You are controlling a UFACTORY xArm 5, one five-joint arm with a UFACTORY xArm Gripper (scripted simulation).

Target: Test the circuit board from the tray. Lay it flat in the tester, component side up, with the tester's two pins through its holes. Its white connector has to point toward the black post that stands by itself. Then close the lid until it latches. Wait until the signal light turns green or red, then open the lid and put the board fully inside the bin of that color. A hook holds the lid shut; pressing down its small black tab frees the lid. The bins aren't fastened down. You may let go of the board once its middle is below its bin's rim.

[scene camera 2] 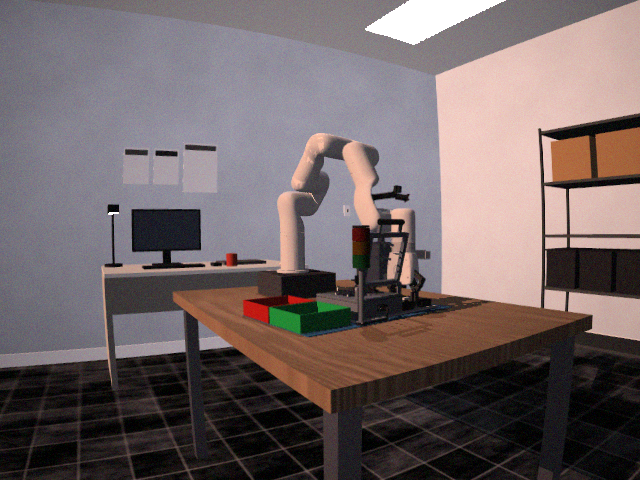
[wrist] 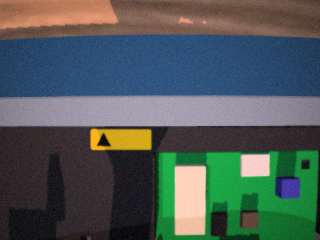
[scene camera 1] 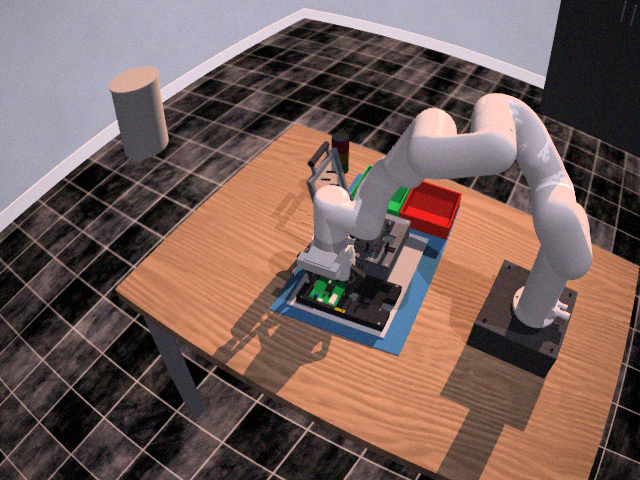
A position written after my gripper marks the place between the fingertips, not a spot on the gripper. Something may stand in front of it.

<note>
In view: my gripper (scene camera 2: 403, 302), a green circuit board (scene camera 1: 325, 288), a green bin (scene camera 2: 294, 320) and a red bin (scene camera 1: 430, 208).
The green circuit board also shows in the wrist view (wrist: 263, 187). The red bin also shows in scene camera 2 (scene camera 2: 251, 309). The wrist view does not show the green bin: it is out of frame. The wrist view misses the red bin: it is out of frame.
</note>
